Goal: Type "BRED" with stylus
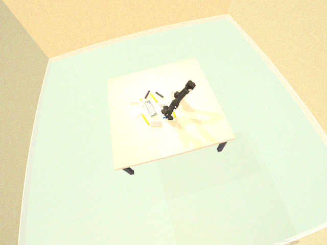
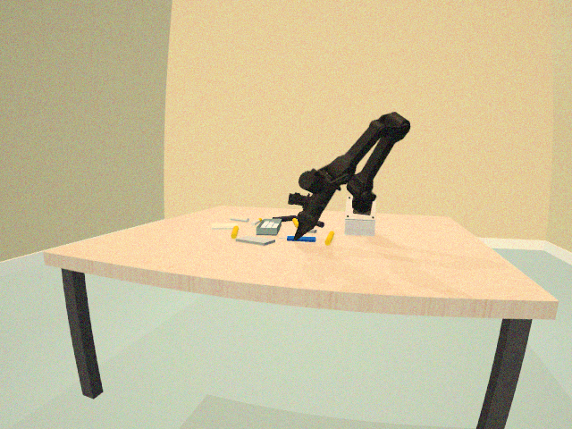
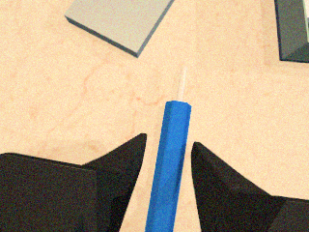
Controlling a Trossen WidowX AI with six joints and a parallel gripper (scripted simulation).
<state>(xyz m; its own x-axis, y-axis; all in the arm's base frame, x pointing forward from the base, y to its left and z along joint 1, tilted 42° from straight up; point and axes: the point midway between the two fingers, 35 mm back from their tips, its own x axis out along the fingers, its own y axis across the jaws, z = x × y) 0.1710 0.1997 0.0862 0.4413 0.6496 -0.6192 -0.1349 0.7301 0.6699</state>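
Now: the blue stylus 10 mm ahead of my gripper tip. Also, from my gripper tip: white-and-yellow pen: 290 mm to the right, 240 mm ahead.
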